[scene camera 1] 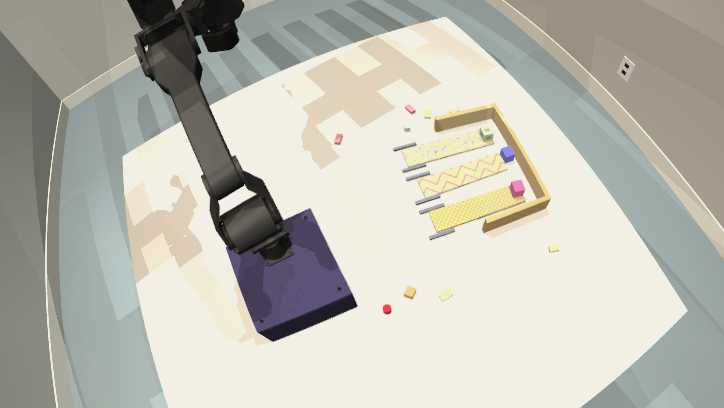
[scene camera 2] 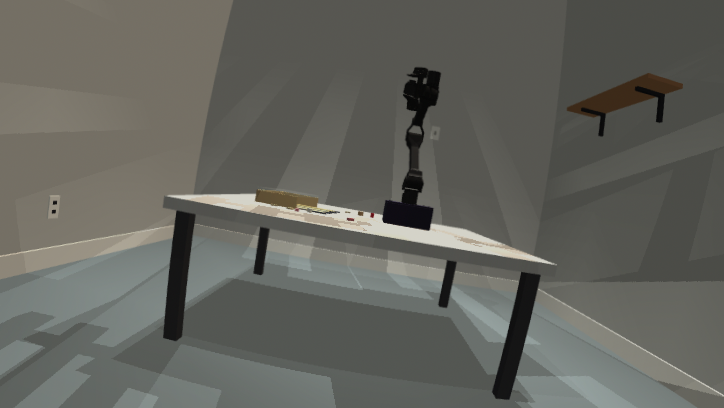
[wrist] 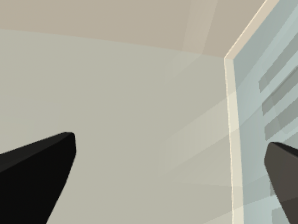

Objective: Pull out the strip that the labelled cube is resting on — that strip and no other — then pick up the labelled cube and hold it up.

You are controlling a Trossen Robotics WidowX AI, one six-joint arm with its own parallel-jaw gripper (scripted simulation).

Labels:
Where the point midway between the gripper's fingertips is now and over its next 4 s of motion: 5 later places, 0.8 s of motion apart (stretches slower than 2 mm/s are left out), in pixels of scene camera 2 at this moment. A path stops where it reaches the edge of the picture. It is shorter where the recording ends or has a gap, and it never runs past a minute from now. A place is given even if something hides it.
My gripper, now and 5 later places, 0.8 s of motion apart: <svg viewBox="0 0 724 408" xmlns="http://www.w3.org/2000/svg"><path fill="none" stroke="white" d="M405 84L342 144L339 170L322 185L320 199L318 207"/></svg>

